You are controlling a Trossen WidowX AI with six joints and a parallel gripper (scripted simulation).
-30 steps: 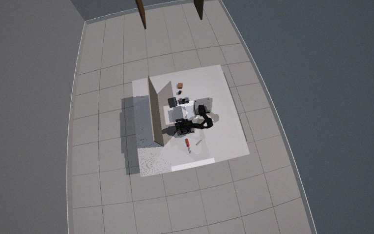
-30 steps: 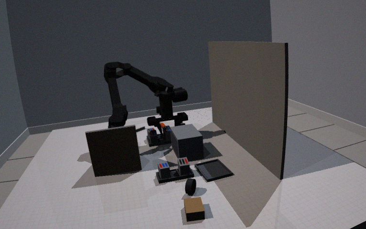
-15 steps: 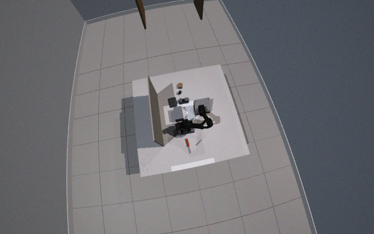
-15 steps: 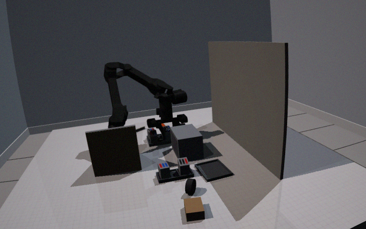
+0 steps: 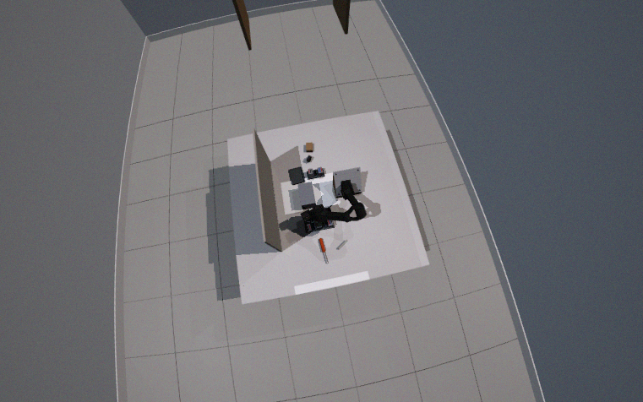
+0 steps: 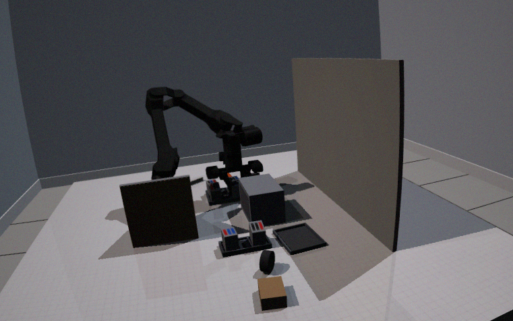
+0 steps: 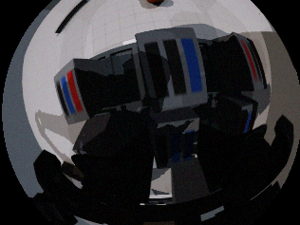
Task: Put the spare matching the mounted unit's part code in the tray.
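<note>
Right now the black tray is 90 mm ahead of my gripper tip, 360 mm to the right of it and 10 mm below it. The rest, counted from my gripper tip: dark grey box: 50 mm ahead, 160 mm to the right, 30 mm above; then rack: 50 mm behind, 340 mm to the right, 10 mm below; then tall tan panel: 290 mm ahead, 170 mm to the right, 210 mm above.
</note>
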